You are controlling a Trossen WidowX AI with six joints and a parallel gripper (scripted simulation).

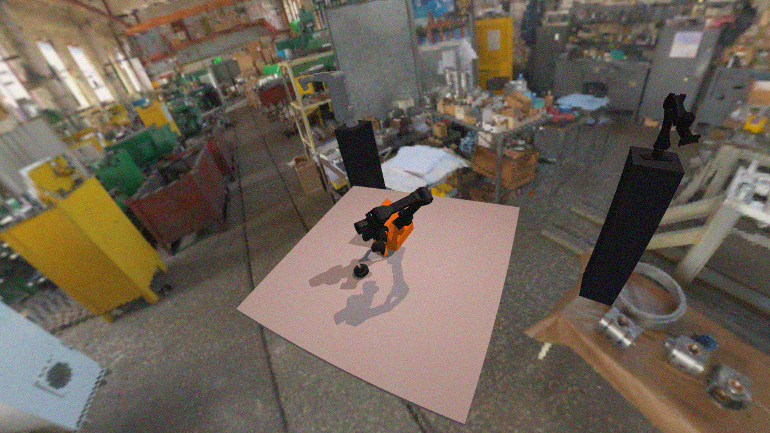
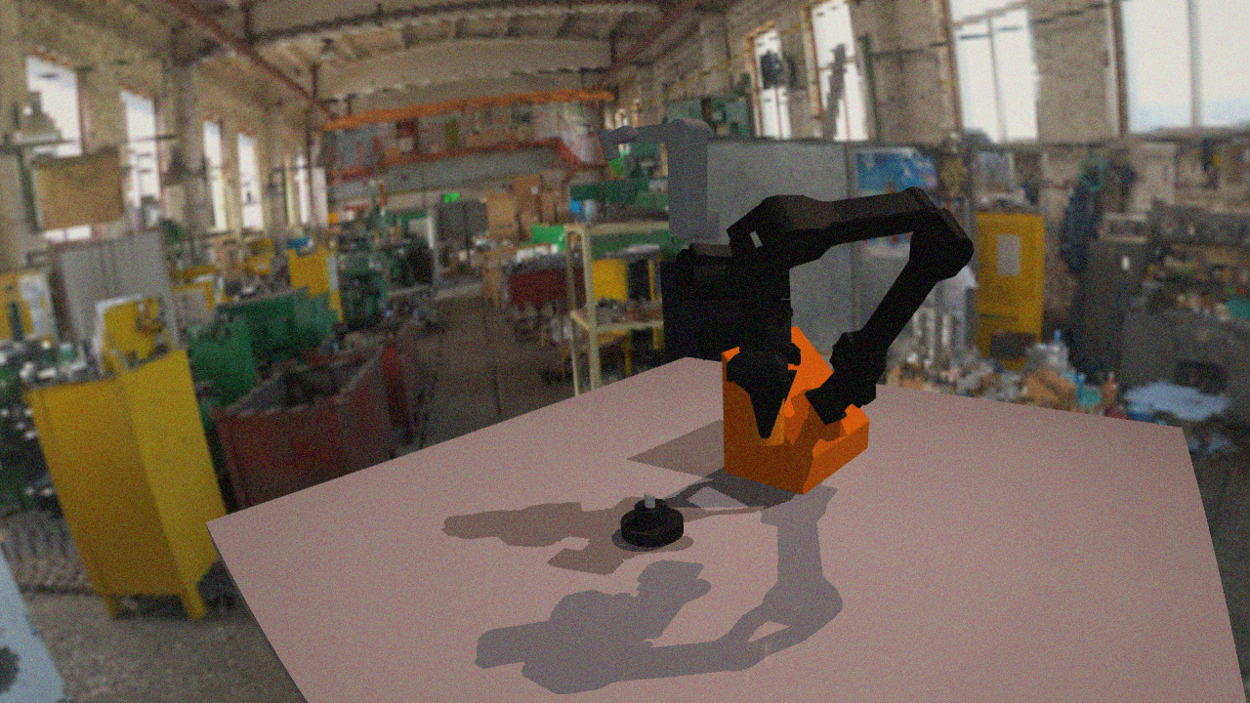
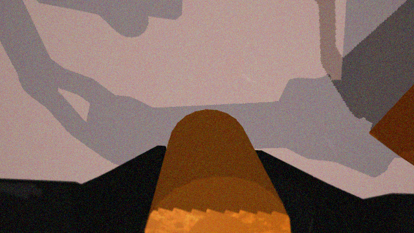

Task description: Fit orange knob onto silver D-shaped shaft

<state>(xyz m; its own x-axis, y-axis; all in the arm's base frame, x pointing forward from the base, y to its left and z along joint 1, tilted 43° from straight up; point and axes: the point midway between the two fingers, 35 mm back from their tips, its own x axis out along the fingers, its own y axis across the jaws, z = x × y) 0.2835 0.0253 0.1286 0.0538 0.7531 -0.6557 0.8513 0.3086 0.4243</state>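
Now: the orange knob 30 mm above my gripper tip. Round my gripper tip: black round pedestal: 70 mm ahead, 140 mm to the right, 130 mm below.
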